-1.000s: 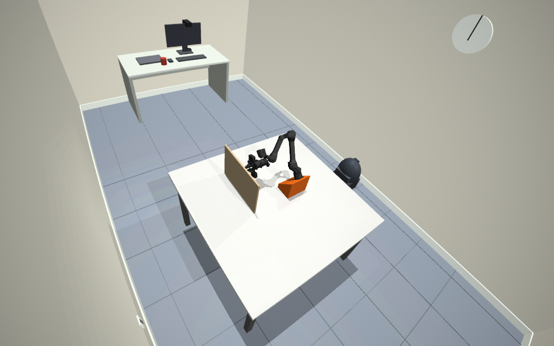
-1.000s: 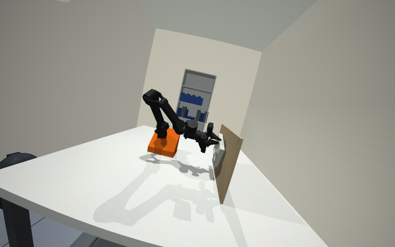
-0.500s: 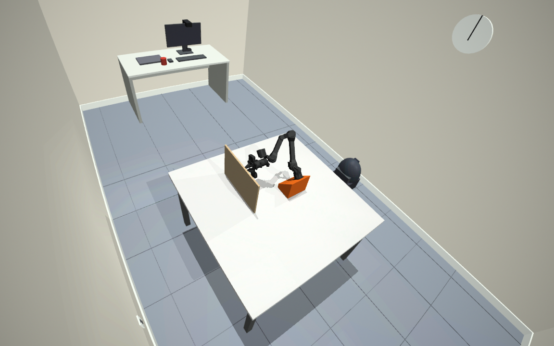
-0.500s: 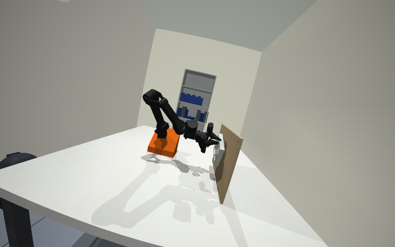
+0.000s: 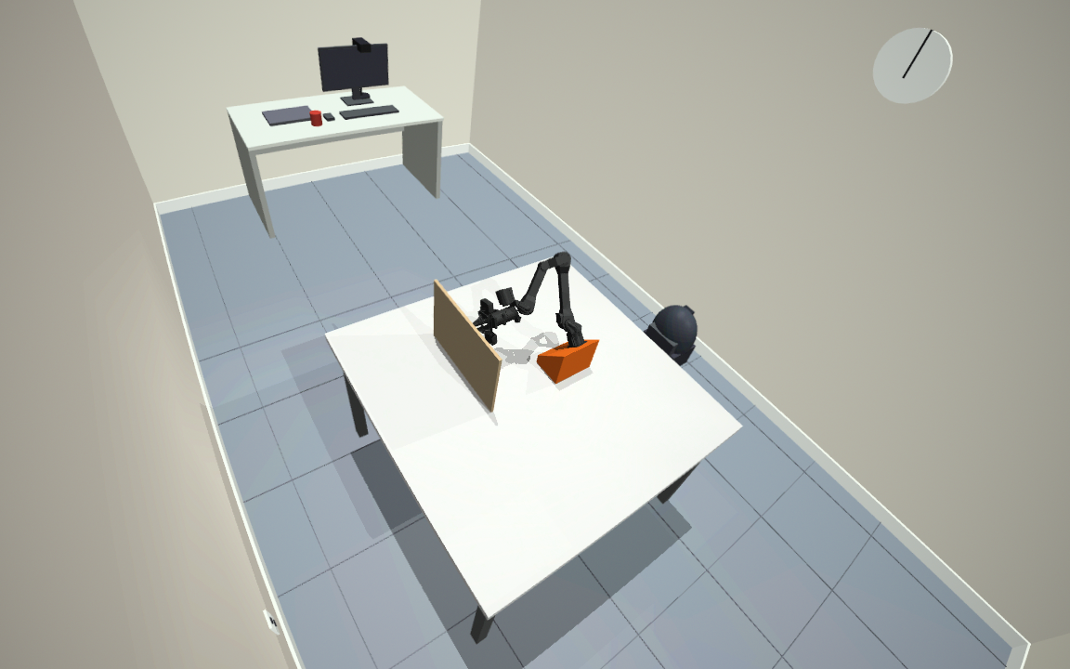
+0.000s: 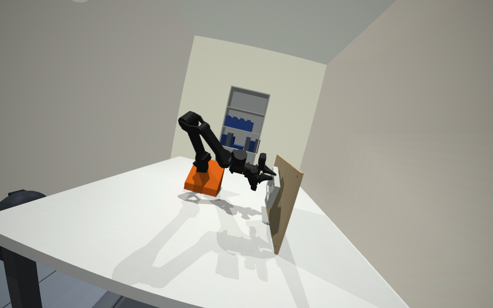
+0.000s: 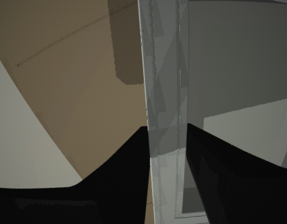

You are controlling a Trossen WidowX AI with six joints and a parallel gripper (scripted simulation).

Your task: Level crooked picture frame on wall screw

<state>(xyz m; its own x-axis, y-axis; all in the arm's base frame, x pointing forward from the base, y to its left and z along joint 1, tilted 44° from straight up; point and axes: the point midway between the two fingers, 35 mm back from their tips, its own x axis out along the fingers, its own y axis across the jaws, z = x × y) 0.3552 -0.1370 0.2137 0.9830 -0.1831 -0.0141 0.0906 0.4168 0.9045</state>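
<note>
My gripper tip is 10 mm short of the pale grey picture frame, 10 mm to the right of it and 50 mm above it. The rest, counted from my gripper tip: wall panel 20 mm ahead, 70 mm below.
</note>
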